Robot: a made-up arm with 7 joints.
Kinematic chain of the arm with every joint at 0, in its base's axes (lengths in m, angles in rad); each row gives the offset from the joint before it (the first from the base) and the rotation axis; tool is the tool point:
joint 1: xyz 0 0.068 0 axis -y
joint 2: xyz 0 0.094 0 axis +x
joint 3: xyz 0 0 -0.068 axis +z
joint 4: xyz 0 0 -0.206 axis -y
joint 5: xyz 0 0 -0.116 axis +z
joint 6: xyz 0 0 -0.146 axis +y
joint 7: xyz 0 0 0 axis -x
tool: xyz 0 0 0
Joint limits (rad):
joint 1: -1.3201..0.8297
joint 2: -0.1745..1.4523
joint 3: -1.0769..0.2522
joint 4: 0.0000..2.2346
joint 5: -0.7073..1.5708
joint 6: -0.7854..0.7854
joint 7: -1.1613..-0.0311
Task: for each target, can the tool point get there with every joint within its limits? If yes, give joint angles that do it. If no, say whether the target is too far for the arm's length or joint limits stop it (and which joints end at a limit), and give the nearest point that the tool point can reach.
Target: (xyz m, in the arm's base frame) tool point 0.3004 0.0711 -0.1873
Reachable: yes | joints 0.5746 0.4204 -0.9578 1.6413 0.8140 -0.0995 -0.6167
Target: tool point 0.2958 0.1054 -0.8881
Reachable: no: too far | nearest point 0.1691 0.1296 -0.5076 | short by 0.402 m
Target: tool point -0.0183 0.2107 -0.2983
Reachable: yes | joints -0.7415 0.9228 -0.6922 1.9414 -0.2275 -0.0877 -0.9352
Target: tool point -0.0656 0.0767 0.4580
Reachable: no: joint limits stop it (at a limit: joint 1, joint 2, joint 3, joint 4) | nearest point 0.1070 0.2799 0.1730 | short by 0.390 m
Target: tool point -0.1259 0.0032 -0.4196
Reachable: yes | joints -0.6706 -0.0062 -0.7671 1.0340 1.3209 0.3700 -0.1811
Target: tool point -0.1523 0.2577 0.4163
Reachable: no: joint limits stop it (at a limit: joint 1, joint 2, joint 3) | nearest point 0.1085 0.2833 0.1750 | short by 0.356 m
